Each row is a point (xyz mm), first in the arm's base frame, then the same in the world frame.
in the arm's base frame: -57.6 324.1 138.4
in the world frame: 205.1 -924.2 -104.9
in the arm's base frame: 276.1 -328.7 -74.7
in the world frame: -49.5 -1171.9 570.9
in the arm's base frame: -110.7 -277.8 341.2
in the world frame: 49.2 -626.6 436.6
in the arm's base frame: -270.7 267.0 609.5
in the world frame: 391.1 -440.8 -56.3
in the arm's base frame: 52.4 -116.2 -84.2
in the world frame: -86.0 -1064.8 283.7
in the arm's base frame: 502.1 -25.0 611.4
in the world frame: 692.5 -921.5 544.2
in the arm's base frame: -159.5 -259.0 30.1
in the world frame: -187.6 -809.3 336.3
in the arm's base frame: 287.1 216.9 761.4
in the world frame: 785.8 -717.1 267.1
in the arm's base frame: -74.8 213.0 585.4
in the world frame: 459.2 -583.6 73.5
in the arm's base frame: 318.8 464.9 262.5
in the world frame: 564.5 -1131.2 -34.6
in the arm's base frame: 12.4 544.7 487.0
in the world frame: 586.8 -779.0 -196.3
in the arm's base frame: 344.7 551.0 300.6
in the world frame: 644.0 -1140.6 -90.5
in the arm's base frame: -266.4 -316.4 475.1
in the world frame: 39.1 -418.1 427.4
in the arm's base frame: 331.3 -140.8 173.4
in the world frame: 238.9 -1078.6 481.3
